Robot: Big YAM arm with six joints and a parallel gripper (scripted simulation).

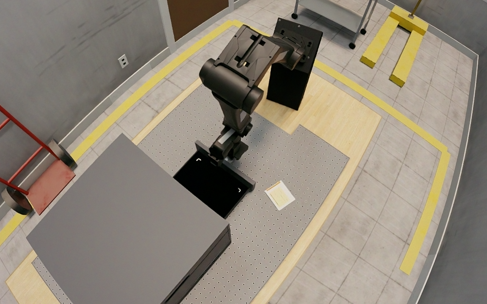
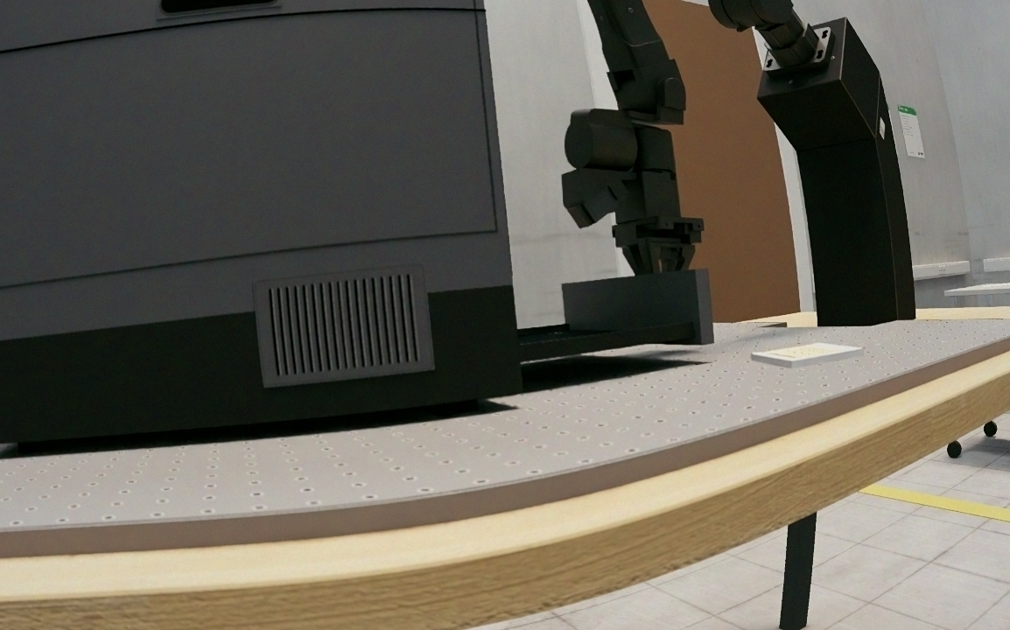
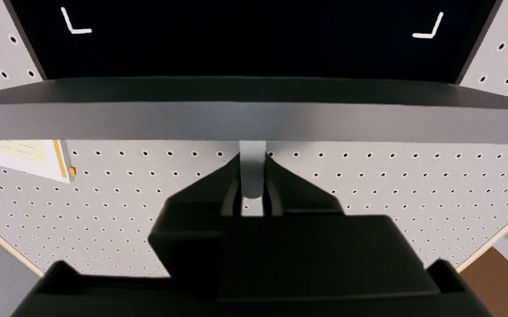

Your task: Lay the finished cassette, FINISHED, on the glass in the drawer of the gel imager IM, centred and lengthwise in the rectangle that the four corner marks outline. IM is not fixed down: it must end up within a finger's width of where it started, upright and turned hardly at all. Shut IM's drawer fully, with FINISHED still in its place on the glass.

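The finished cassette lies 220 mm to the left of my hand, 50 mm below it and 10 mm ahead of it. Also, from my hand: drawer (160 mm ahead, 10 mm to the right).
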